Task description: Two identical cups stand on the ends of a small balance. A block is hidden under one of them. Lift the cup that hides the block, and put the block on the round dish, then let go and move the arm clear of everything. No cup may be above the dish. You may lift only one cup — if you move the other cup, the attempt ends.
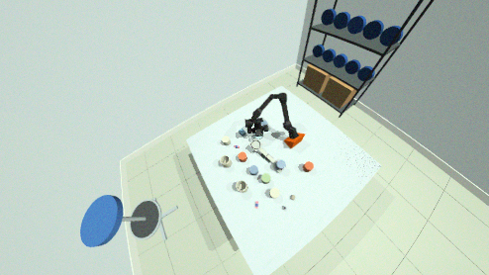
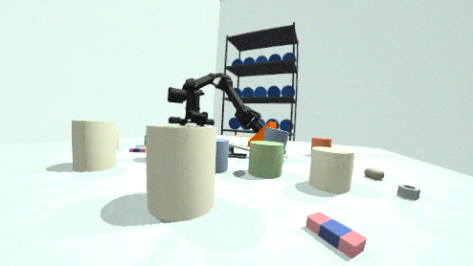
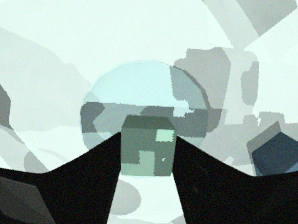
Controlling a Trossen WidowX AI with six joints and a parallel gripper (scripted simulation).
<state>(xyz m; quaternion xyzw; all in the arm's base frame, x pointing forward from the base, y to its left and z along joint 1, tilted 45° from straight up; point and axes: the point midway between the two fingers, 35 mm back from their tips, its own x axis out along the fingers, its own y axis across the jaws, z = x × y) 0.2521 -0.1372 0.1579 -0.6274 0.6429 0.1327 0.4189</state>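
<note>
Now: the pale blue round dish 10 mm below my gripper tip. Round my gripper tip: balance beam 40 mm ahead, 240 mm to the left, 20 mm above.
</note>
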